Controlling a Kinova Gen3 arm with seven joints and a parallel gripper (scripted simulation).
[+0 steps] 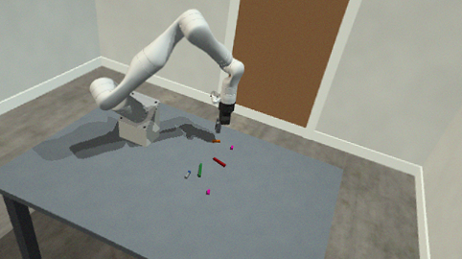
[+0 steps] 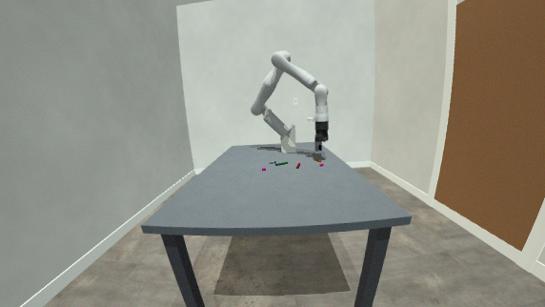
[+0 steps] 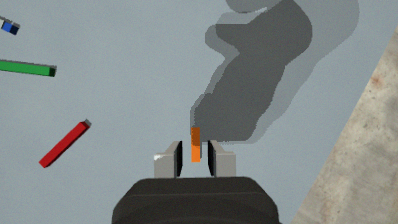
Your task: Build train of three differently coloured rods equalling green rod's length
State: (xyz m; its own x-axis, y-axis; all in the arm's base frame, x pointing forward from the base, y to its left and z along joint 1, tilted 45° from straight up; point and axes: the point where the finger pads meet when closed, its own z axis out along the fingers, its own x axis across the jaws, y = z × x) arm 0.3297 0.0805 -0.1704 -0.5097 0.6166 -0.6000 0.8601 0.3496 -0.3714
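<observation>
Now: the orange rod 80 mm below my hand. The rest, counted from my hand: red rod (80 mm ahead, 140 mm to the right, 80 mm below); blue rod (10 mm behind, 270 mm to the right, 80 mm below); green rod (30 mm ahead, 230 mm to the right, 80 mm below).
</observation>
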